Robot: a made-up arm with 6 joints.
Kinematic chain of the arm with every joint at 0, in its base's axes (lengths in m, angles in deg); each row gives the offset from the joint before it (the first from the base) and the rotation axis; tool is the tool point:
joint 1: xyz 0 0 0.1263 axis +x
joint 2: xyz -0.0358 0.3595 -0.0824 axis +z
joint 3: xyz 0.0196 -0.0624 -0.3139 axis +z
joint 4: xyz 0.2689 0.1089 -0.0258 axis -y
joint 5: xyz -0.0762 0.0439 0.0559 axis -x
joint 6: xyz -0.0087 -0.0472 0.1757 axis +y
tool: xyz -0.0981 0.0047 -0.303
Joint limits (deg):
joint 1: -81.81..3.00
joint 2: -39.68..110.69
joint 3: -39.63..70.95
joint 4: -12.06..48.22
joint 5: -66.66..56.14
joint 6: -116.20..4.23
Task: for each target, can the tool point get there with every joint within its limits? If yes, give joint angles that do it. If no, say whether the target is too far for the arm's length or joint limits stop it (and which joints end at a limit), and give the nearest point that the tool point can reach.
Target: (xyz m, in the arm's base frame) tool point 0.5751 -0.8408 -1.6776
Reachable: no: too far | nearest point 0.2019 -0.2790 -0.7905 | short by 1.114 m
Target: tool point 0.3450 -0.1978 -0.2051
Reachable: yes | joints -65.24 3.88 -29.43 32.50 42.06 -60.33
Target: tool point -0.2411 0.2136 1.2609
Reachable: no: joint limits stop it (at a limit: joint 1, joint 2, joint 3, joint 6) | nearest point 0.0695 -0.2505 0.3172 | short by 1.097 m
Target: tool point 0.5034 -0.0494 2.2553
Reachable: no: too far | nearest point 0.1825 -0.2243 0.3140 | short by 1.975 m
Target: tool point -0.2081 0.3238 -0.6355
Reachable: yes | joints -36.26 71.64 32.67 6.49 -28.27 -60.65
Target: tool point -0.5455 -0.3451 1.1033
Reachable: no: joint limits stop it (at a limit: joint 1, joint 2, joint 3, joint 4, joint 6) | nearest point -0.0187 -0.3615 0.3025 | short by 0.959 m
